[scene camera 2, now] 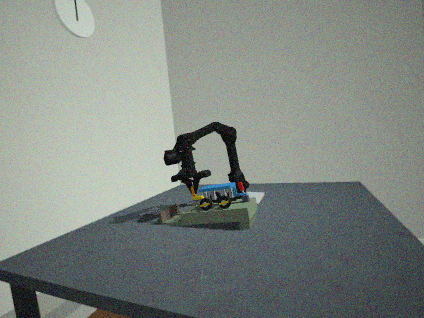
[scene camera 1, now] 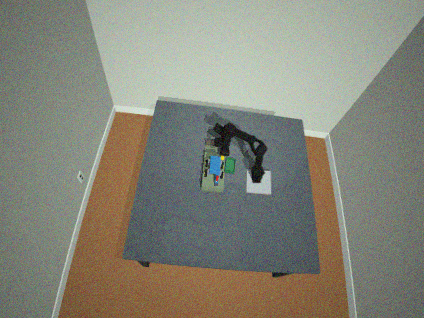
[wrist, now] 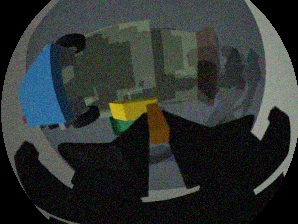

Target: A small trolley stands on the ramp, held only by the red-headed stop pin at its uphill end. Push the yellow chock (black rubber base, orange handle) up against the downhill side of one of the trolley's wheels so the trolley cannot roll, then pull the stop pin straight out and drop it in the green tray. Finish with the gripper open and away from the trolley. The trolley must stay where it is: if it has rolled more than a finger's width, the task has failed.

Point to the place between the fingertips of the gripper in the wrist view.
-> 153, 115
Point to a yellow chock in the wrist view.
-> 159, 131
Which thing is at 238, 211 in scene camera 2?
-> An olive ramp.
